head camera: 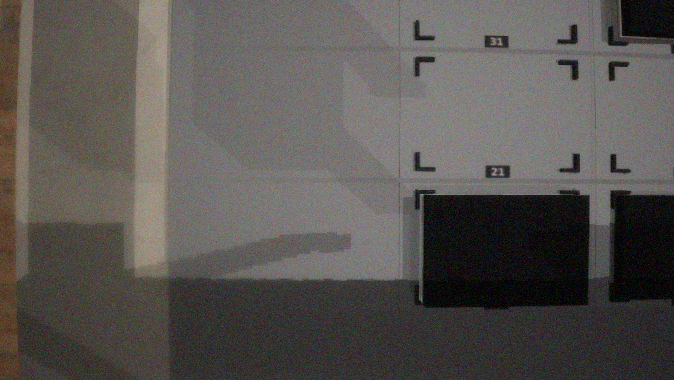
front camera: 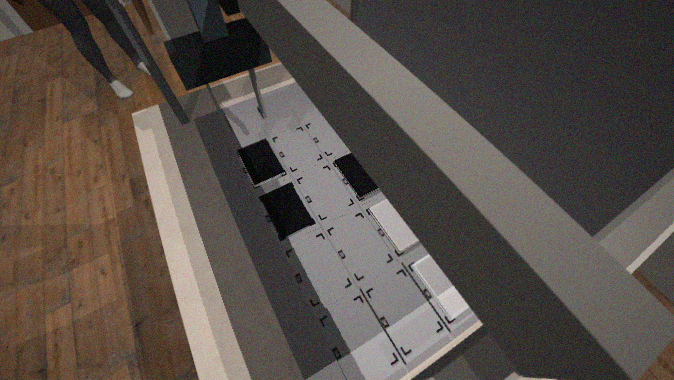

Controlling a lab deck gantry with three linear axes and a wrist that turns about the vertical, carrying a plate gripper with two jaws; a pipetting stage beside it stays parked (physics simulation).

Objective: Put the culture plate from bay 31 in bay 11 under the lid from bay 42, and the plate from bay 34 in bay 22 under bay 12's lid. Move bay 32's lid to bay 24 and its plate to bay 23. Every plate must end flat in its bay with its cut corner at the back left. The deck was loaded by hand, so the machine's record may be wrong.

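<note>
A black lid lies flat in bay 11; a thin pale edge shows below it, and its cut corner cannot be made out. Bay 12 holds a black lid. Bay 32 holds a black-topped piece with a pale rim. A pale clear plate lies in bay 34, partly behind the beam. Bays 21, 22, 23, 24 and 31 show bare corner marks. Bay 42 is hidden by the beam. My gripper is open and empty, raised beyond bay 11 at the deck's far end.
A white piece lies in bay 33, beside bays 32 and 34. The wide gantry beam crosses the front view and hides row 4. A pale raised rim borders the deck.
</note>
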